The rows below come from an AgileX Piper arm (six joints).
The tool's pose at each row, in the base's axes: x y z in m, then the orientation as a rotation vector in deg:
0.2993, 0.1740, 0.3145, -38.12, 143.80, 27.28
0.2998, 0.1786, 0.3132, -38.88, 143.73, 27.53
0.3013, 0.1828, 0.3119, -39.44, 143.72, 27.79
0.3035, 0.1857, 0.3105, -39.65, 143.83, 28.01
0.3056, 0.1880, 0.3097, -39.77, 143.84, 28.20
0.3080, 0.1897, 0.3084, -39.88, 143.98, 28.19
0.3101, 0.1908, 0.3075, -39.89, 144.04, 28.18
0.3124, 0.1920, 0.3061, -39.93, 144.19, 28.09
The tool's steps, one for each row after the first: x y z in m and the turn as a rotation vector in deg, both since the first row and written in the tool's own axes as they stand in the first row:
-0.0013, 0.0032, 0.0033, -0.35, 0.17, -0.45
-0.0033, 0.0056, 0.0068, -0.67, 0.34, -0.76
-0.0053, 0.0065, 0.0100, -0.88, 0.50, -0.81
-0.0072, 0.0071, 0.0125, -1.04, 0.54, -0.84
-0.0090, 0.0070, 0.0152, -1.07, 0.71, -0.87
-0.0105, 0.0066, 0.0172, -1.07, 0.77, -0.86
-0.0119, 0.0060, 0.0197, -1.03, 0.92, -0.86

